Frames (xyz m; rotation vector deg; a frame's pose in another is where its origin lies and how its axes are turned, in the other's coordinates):
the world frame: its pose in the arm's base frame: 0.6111 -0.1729 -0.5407 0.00 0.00 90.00
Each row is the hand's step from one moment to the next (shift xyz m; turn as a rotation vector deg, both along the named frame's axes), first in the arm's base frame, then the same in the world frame.
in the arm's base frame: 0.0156 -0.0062 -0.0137 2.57 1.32 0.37
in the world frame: -0.0062 -0.0156 -0.0137 1.32 -2.57 0.37
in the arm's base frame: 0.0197 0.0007 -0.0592 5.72 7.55 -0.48
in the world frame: 0.0007 -0.0197 -0.0592 7.55 -5.72 -0.48
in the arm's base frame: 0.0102 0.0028 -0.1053 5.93 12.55 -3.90
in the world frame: 0.0028 -0.0102 -0.1053 12.55 -5.93 -3.90
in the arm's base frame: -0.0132 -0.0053 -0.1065 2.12 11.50 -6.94
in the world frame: -0.0053 0.0132 -0.1065 11.50 -2.12 -6.94
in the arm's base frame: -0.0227 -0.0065 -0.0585 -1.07 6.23 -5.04
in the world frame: -0.0065 0.0227 -0.0585 6.23 1.07 -5.04
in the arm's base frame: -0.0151 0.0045 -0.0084 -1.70 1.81 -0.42
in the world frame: 0.0045 0.0151 -0.0084 1.81 1.70 -0.42
